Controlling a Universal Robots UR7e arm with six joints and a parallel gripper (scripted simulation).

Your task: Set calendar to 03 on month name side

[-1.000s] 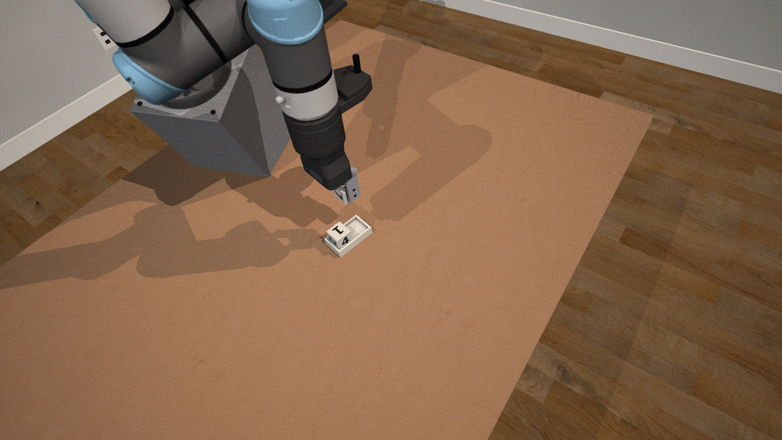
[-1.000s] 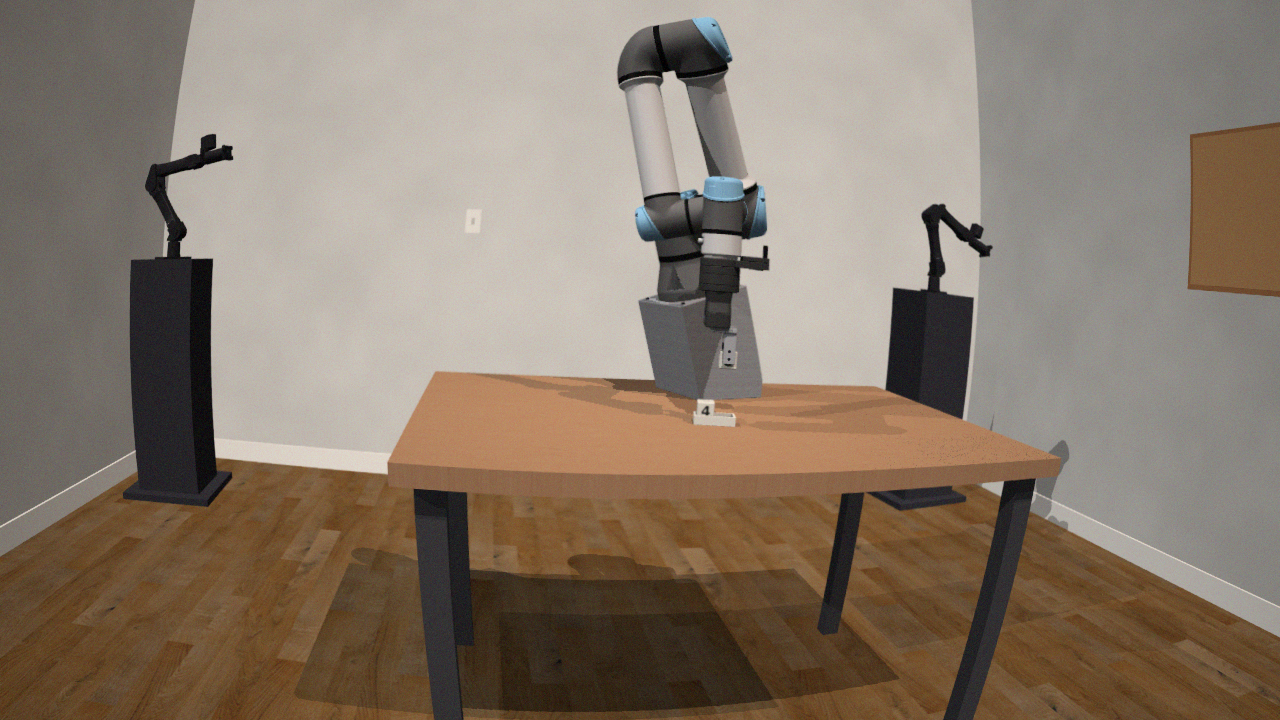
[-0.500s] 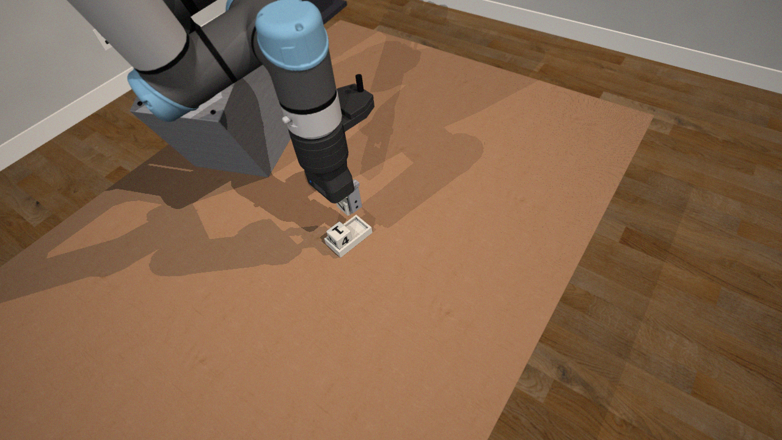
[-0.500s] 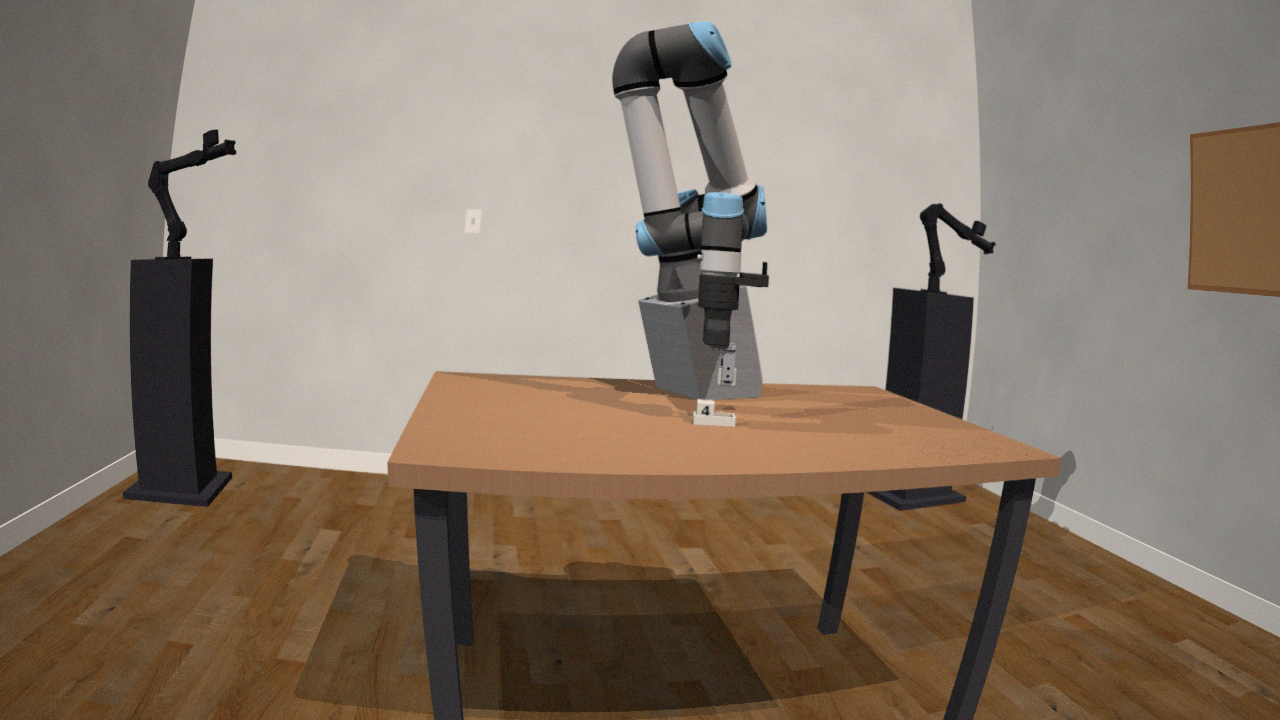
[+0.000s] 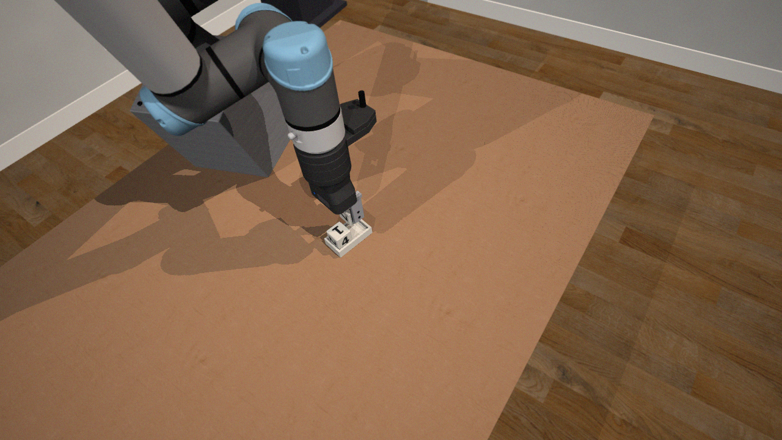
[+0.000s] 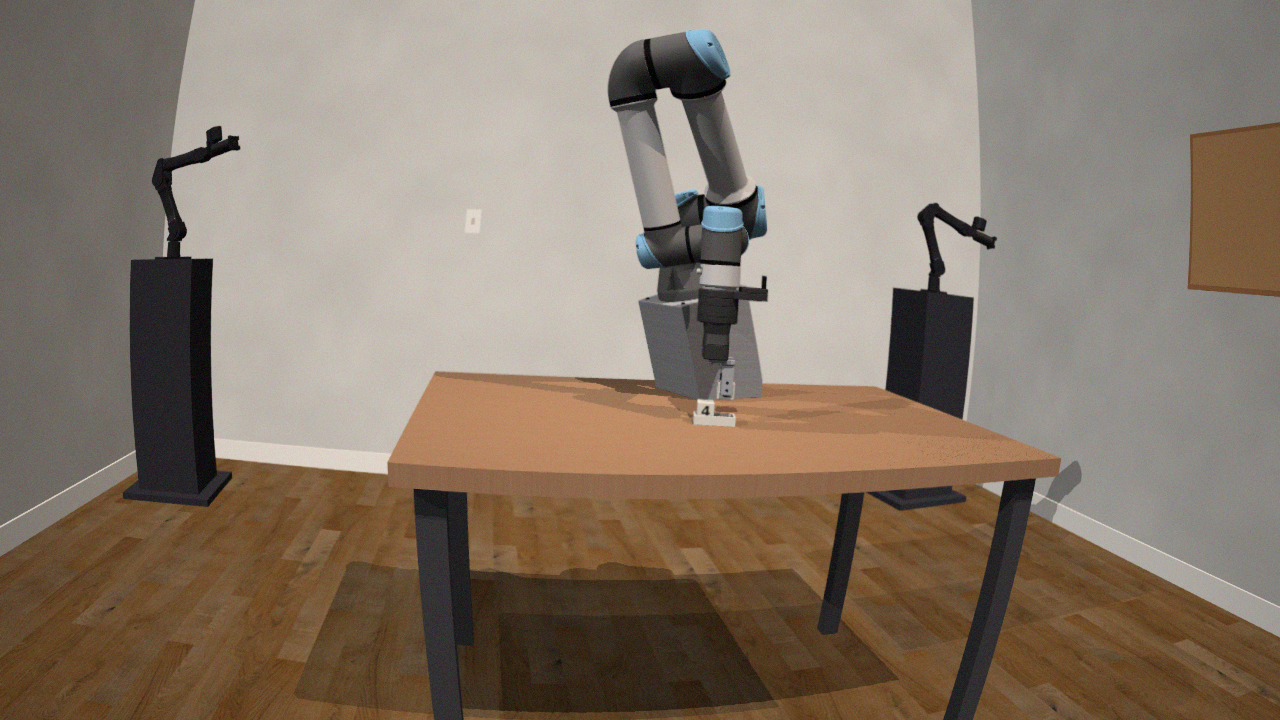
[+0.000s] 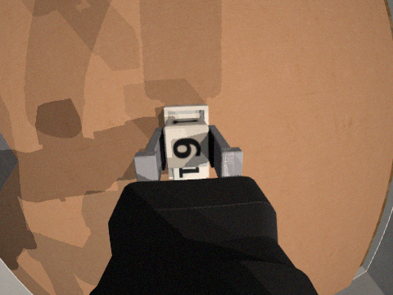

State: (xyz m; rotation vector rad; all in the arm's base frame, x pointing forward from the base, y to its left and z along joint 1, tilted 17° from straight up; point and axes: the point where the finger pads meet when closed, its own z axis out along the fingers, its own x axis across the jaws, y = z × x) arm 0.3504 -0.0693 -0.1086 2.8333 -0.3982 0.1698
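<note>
Right now my hand is 20 mm to the left of the white tray and 70 mm above it.
</note>
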